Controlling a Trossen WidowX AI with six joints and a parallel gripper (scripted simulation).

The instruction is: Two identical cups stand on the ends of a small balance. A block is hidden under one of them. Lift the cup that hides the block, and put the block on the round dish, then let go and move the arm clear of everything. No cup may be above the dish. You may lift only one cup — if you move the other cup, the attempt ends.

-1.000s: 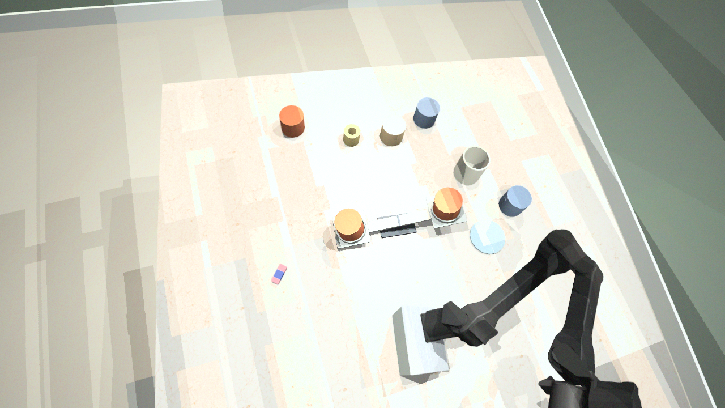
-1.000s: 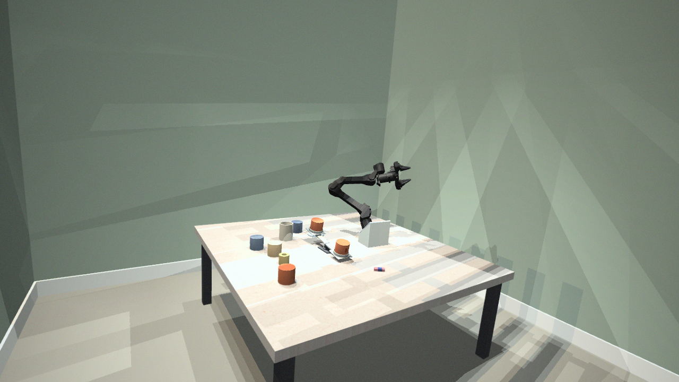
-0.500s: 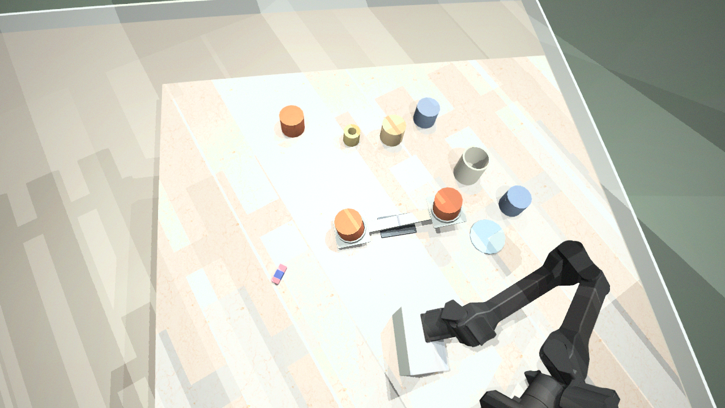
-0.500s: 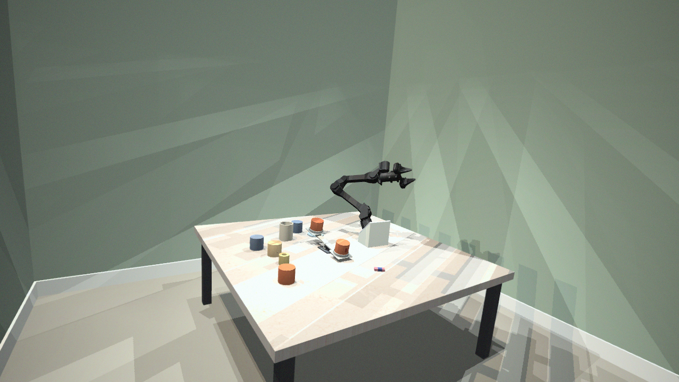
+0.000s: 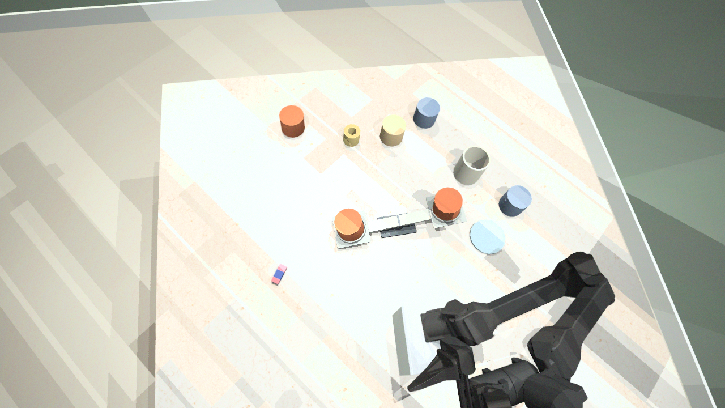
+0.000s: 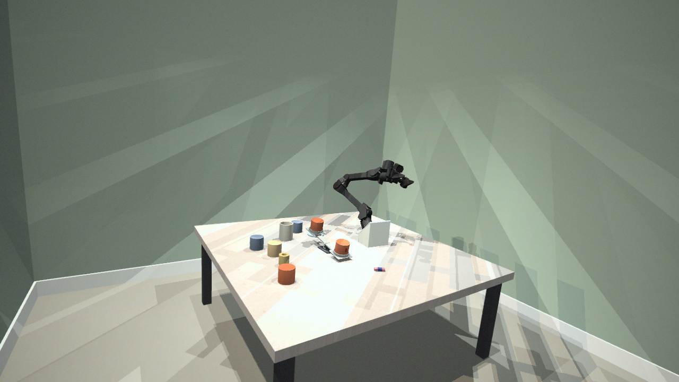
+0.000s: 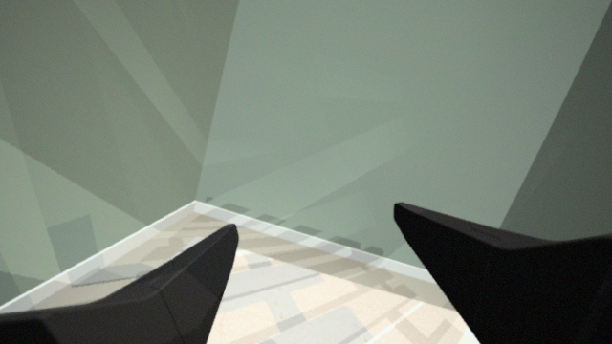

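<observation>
The small teal block lies 430 mm ahead of my gripper tip, 10 mm to the left of it and 360 mm below it. From my gripper tip the other things lie so: yellow ring: 730 mm ahead, 40 mm to the right, 380 mm below; blue eraser: 340 mm ahead, 210 mm to the left, 400 mm below; pale blue round dish: 370 mm ahead, 370 mm to the right, 400 mm below.
</observation>
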